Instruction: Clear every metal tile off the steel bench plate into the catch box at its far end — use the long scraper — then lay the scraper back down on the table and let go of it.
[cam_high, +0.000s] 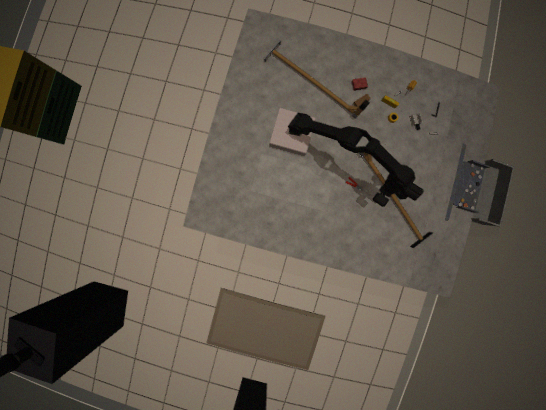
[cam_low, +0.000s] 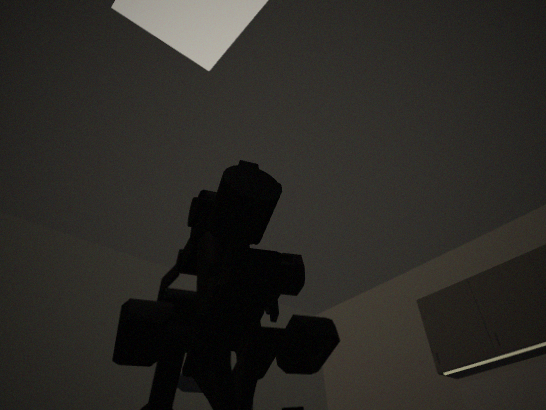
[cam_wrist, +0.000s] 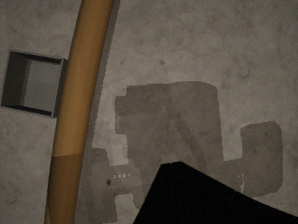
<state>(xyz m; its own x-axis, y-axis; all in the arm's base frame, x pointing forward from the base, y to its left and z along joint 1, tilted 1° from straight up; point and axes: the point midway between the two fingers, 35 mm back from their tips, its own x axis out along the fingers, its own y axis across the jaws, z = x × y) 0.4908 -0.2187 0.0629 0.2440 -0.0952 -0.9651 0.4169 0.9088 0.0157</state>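
Now: gripper tip 8 cm short of the small box, 8 cm above it and 5 cm to the right of it. From my gripper tip the other things lie so: yellow ring (42 cm to the left, 8 cm below, 2 cm ahead); brown block (47 cm to the left, 18 cm behind, 7 cm below); long scraper (9 cm ahead, 2 cm below).
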